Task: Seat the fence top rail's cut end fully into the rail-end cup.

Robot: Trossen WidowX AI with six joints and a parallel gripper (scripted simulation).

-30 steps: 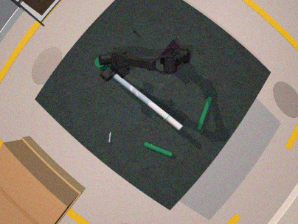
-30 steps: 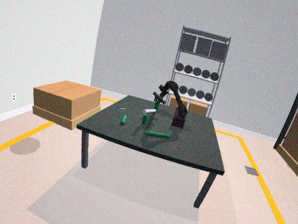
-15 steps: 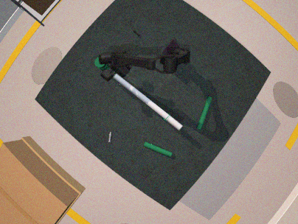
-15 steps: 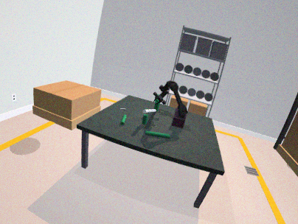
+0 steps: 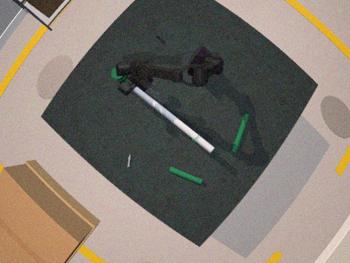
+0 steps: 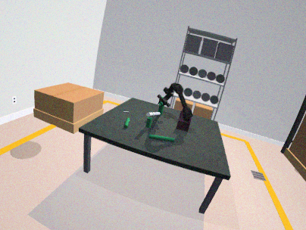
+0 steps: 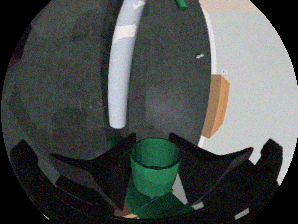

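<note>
Now: the green rail-end cup 3 cm to the right of my gripper tip, 3 cm above it and 1 cm behind it. From my gripper tip the other things lie so: small white pin 30 cm ahead, 24 cm to the left, 11 cm below.
</note>
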